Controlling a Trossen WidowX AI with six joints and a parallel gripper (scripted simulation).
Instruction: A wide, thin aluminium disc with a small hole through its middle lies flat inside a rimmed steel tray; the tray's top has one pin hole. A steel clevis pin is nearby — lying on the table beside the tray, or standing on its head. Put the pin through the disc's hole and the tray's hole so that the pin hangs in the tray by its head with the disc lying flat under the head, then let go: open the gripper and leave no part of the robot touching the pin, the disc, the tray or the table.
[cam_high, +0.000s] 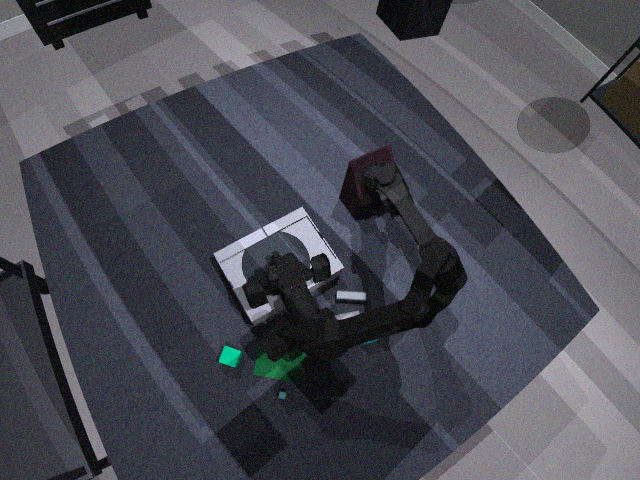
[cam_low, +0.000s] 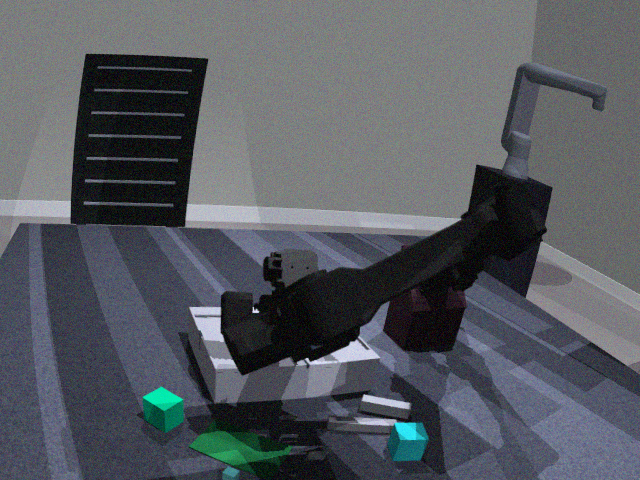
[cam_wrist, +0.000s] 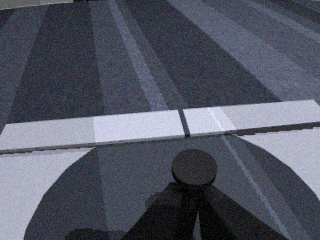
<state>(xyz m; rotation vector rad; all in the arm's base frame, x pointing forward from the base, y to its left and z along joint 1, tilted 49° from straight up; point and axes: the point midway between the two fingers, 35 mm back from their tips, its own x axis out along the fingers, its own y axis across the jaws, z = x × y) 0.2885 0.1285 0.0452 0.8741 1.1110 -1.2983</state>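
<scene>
Now: the clevis pin 1 cm below my gripper tip. Also, from my gripper tip: flat green sheet 8 cm ahead, 22 cm to the left, 9 cm below; then rimmed steel tray 1 cm behind, 4 cm below; then dark aluminium disc 3 cm below.
</scene>
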